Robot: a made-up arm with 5 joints.
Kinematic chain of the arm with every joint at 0, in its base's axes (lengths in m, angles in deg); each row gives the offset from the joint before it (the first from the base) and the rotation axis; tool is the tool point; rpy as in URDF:
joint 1: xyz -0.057 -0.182 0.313 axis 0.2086 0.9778 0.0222
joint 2: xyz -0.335 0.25 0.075 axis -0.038 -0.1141 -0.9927
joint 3: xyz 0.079 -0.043 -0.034 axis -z
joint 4: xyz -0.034 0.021 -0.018 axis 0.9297 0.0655 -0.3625
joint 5: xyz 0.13 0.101 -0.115 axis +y
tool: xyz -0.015 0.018 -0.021 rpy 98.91 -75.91 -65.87
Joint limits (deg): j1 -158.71..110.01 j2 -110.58..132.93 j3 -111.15..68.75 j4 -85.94..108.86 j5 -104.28..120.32
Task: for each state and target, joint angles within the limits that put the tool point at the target. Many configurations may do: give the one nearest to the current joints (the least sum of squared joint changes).
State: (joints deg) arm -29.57 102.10 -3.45 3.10 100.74
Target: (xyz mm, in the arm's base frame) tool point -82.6 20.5 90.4
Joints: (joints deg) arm -58.78 61.50 -31.73 3.12 97.76
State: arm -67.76 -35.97 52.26 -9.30 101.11
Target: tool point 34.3 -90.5 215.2
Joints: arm -114.10 8.66 68.75 23.19 116.55
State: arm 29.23 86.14 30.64 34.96 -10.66
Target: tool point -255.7 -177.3 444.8
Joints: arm 37.82 93.76 10.84 26.96 -2.80
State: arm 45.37 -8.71 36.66 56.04 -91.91
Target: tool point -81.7 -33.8 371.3
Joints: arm 43.22 4.41 50.80 55.95 -91.76
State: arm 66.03 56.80 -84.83 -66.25 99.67
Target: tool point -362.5 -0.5 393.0
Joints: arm 36.09 70.97 -90.11 -66.62 95.57
